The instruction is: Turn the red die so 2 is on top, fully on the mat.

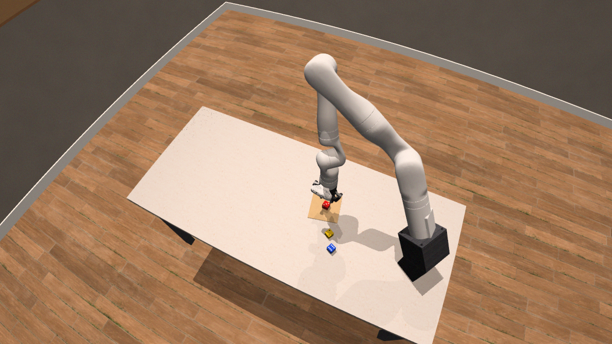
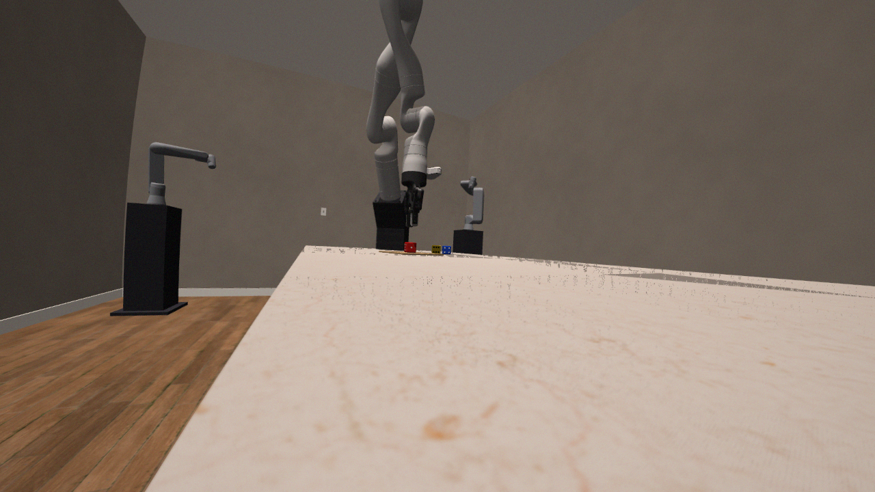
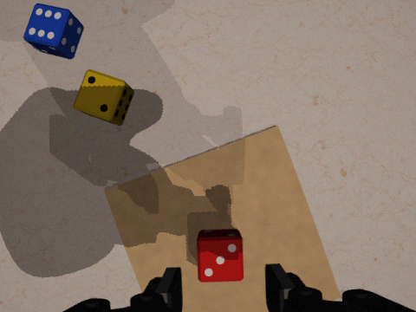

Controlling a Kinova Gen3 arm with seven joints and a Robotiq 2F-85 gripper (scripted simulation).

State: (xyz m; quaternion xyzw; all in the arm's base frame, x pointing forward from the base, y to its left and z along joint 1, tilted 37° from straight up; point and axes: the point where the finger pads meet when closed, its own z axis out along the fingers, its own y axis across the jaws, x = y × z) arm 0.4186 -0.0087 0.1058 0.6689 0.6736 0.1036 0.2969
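The red die is 8 cm below my hand. Round my hand: blue die 18 cm to the left, 11 cm behind, 8 cm below; then yellow die 12 cm to the left, 8 cm below, 7 cm behind; then tan mat 10 cm below.
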